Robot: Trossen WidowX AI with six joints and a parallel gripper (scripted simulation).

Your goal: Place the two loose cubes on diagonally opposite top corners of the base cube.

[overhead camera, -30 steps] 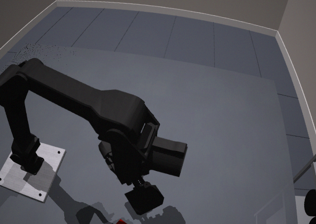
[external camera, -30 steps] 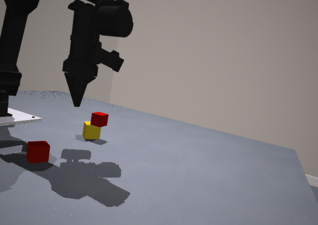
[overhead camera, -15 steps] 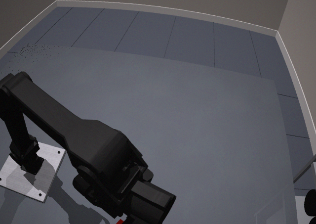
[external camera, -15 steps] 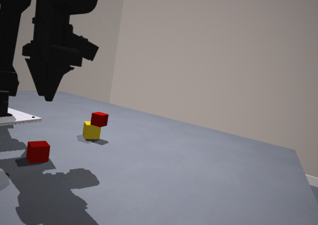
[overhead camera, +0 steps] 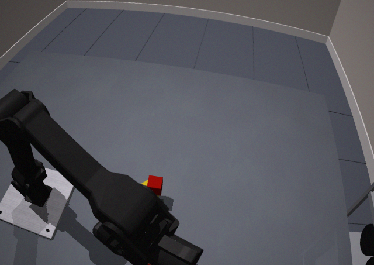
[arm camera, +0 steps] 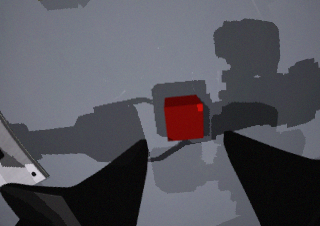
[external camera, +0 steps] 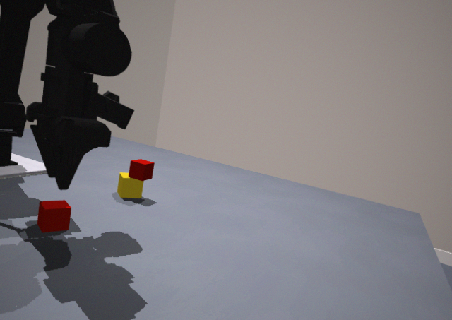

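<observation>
Right now the yellow base cube is 200 mm to the left of my gripper tip, 50 mm behind it and 40 mm below it.
</observation>
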